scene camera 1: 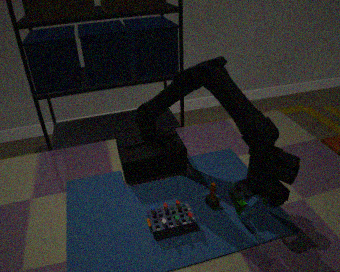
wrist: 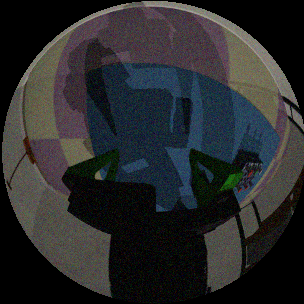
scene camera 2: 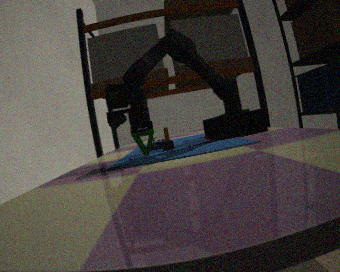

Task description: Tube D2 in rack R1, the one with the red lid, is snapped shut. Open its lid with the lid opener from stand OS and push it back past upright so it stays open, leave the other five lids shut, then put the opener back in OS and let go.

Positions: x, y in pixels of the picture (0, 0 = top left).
Scene:
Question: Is my gripper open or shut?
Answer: Open.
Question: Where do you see a blue mat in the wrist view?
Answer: At 153, 113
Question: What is my gripper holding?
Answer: Nothing.

